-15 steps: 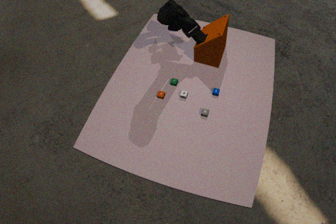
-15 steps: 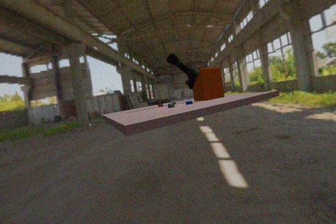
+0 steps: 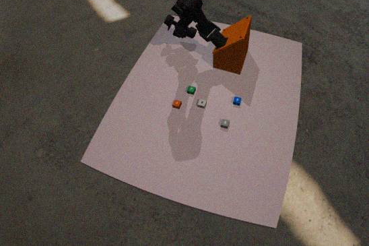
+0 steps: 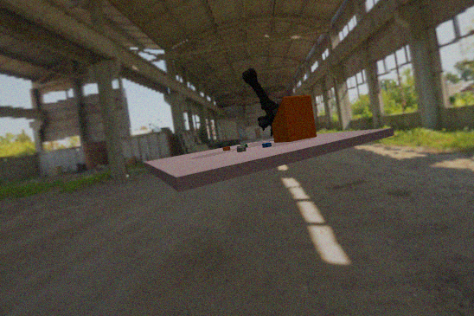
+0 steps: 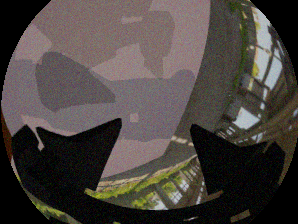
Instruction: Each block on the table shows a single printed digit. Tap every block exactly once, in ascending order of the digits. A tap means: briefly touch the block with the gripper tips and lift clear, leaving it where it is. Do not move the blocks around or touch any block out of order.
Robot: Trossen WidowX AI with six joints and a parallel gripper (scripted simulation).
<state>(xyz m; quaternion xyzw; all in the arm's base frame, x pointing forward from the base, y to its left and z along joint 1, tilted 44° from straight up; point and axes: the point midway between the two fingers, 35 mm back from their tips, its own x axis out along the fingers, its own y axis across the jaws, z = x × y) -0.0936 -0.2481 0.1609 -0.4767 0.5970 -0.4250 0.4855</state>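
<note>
The grey block lies 450 mm ahead of my gripper tip, 430 mm to the left of it and 40 mm below it. Also, from my gripper tip: green block 330 mm ahead, 230 mm to the left, 40 mm below; then orange block 420 mm ahead, 200 mm to the left, 40 mm below; then white block 380 mm ahead, 300 mm to the left, 40 mm below.
</note>
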